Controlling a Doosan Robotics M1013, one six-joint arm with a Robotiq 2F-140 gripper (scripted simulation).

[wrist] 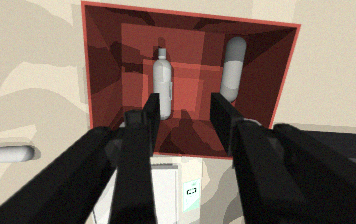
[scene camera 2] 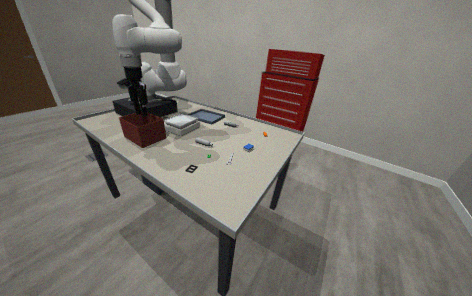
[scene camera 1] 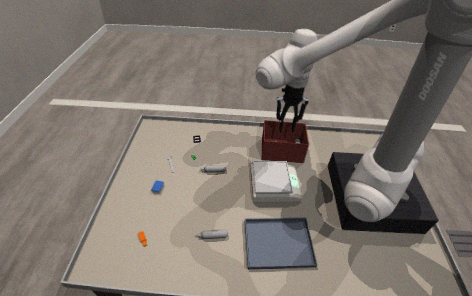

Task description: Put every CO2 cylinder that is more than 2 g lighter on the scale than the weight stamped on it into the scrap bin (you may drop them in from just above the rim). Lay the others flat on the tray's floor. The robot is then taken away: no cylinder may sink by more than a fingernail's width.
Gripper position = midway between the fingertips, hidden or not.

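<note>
There is a red scrap bin (scene camera 1: 285, 149) here, and I see the red scrap bin in the wrist view (wrist: 120, 50) and in scene camera 2 (scene camera 2: 143, 131) too. I also see a blue-grey tray (scene camera 1: 286, 242), though in the wrist view the blue-grey tray is out of frame. A white scale (scene camera 1: 270, 180) is part of the scene. And there is my gripper (scene camera 1: 286, 130), which I see in the wrist view (wrist: 185, 106) as well.
</note>
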